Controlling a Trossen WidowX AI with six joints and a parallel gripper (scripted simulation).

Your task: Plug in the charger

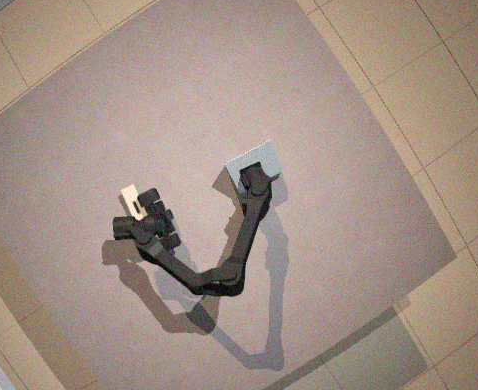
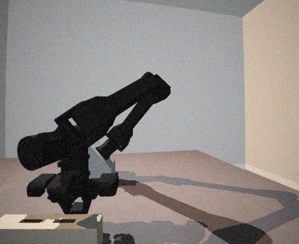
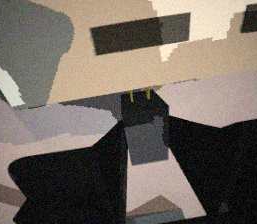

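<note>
My gripper tip is now 2 cm short of the two-prong charger and 1 cm below it.
</note>
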